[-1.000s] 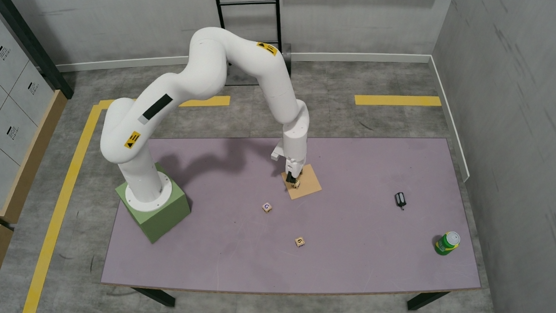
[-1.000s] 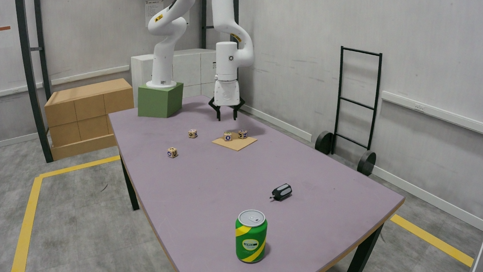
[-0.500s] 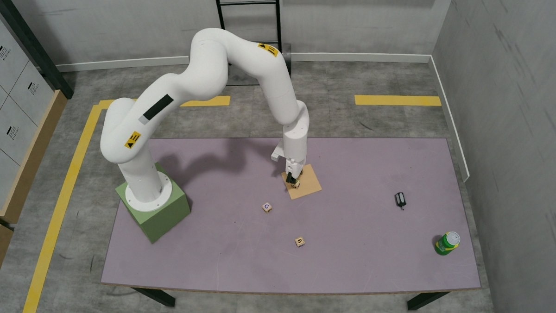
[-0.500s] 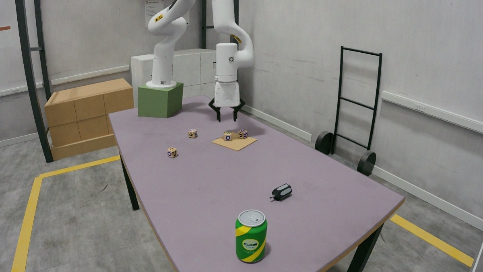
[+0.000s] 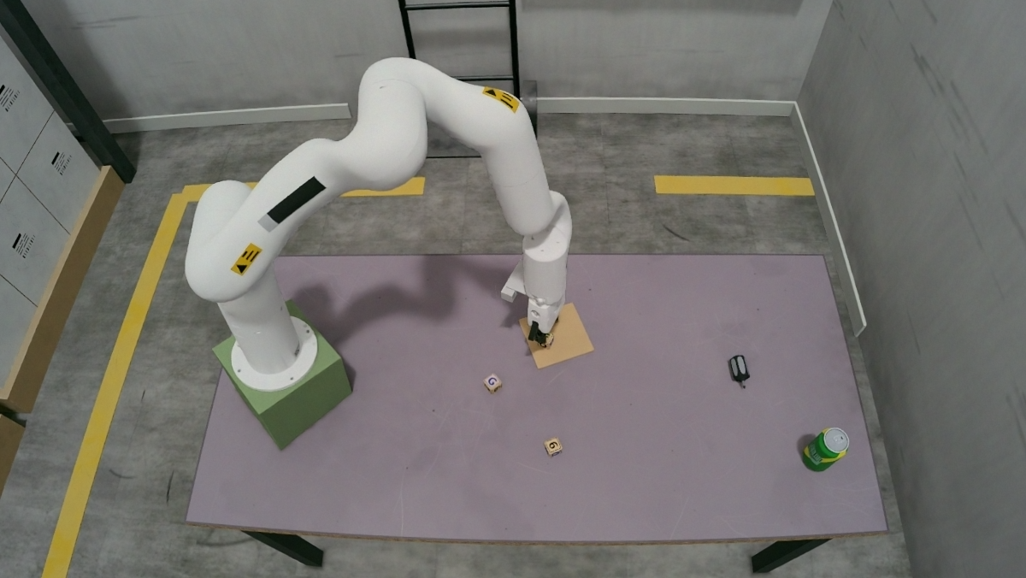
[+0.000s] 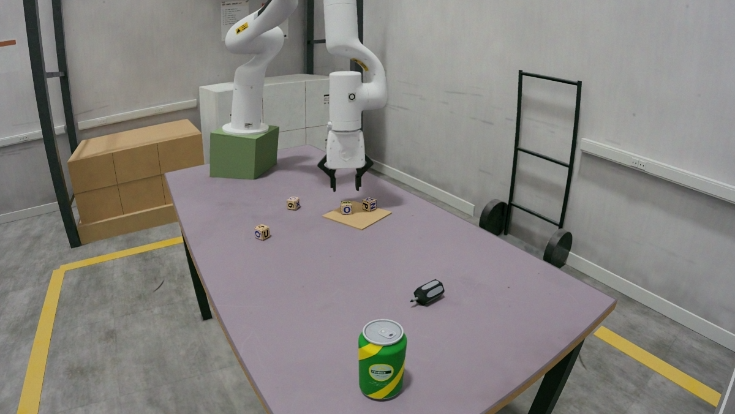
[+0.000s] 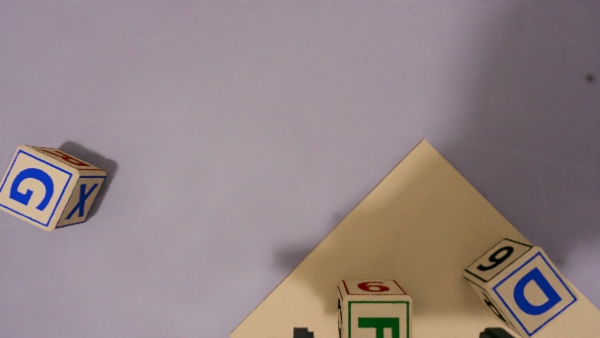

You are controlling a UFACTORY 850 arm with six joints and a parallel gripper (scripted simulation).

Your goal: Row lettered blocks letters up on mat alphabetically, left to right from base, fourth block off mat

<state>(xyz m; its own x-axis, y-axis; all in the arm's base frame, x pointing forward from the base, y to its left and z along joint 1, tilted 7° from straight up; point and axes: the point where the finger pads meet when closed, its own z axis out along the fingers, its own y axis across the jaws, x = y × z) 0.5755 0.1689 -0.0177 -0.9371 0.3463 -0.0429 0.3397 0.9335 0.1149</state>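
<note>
Right now the tan mat is 2 cm ahead of my hand, 2 cm to the left of it and 9 cm below it. From my hand the other things lie so: small black tool: 46 cm ahead, 5 cm to the right, 7 cm below; green can: 63 cm ahead, 24 cm to the right, 3 cm below.
</note>
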